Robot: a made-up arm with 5 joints.
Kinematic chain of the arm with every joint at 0, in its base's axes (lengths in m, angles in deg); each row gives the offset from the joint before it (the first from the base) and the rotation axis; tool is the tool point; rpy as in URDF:
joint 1: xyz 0 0 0.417 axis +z
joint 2: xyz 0 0 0 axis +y
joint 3: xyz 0.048 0 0.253 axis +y
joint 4: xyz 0.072 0 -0.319 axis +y
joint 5: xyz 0.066 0 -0.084 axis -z
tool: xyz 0 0 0 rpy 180 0 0
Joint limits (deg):
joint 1: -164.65..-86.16
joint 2: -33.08..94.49
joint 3: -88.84..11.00
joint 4: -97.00..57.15
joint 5: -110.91..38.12
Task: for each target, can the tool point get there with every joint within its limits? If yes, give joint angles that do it. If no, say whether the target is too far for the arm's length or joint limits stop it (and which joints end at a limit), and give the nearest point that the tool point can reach.
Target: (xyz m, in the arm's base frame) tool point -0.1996 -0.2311 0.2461
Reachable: yes | joints -130.81 46.64 -30.94 -76.64 -73.29
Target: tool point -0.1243 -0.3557 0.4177
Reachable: yes | joints -109.27 -4.92 -36.25 25.29 -86.59
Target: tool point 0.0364 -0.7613 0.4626
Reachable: no: too far | nearest point 0.0283 -0.5921 0.4525 | short by 0.170 m
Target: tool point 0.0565 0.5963 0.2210
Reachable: no: joint limits stop it (at a limit: joint 2) | nearest point 0.0170 0.1797 0.2844 | short by 0.423 m
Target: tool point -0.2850 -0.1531 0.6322
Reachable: yes | joints -151.76 -19.33 -35.04 -52.85 -69.29
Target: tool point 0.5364 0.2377 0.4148
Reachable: no: joint limits stop it (at a limit: joint 2, joint 3) | nearest point 0.1687 0.0747 0.3755 | short by 0.404 m
